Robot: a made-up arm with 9 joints. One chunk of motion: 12 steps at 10 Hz.
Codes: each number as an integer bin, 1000 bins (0 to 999) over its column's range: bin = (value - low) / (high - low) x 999, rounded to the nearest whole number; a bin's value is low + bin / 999 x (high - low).
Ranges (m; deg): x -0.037..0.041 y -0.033..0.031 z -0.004..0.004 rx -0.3..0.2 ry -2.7..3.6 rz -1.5..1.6
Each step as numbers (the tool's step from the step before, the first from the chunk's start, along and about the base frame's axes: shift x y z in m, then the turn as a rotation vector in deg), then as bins.
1 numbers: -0.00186 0.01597 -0.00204 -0.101 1.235 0.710
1 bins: 450 764 245 398 624 712
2 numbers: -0.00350 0.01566 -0.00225 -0.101 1.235 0.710
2 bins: 429 760 219 398 624 712
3 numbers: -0.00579 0.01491 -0.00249 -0.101 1.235 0.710
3 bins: 400 748 189 398 624 712
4 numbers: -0.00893 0.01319 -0.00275 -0.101 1.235 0.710
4 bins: 360 721 156 398 624 712
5 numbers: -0.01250 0.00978 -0.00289 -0.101 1.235 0.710
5 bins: 314 668 139 398 624 712
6 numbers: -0.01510 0.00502 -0.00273 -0.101 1.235 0.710
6 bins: 280 593 159 398 624 712
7 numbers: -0.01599 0.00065 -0.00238 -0.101 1.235 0.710
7 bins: 269 525 202 398 624 712
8 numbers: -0.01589 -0.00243 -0.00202 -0.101 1.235 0.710
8 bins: 270 477 247 398 624 712
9 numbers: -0.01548 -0.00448 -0.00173 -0.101 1.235 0.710
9 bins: 276 445 283 398 624 712
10 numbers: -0.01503 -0.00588 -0.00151 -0.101 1.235 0.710
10 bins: 281 423 311 398 624 712
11 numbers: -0.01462 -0.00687 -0.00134 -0.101 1.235 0.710
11 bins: 287 408 332 398 624 712
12 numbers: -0.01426 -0.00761 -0.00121 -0.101 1.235 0.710
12 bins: 291 396 348 398 624 712
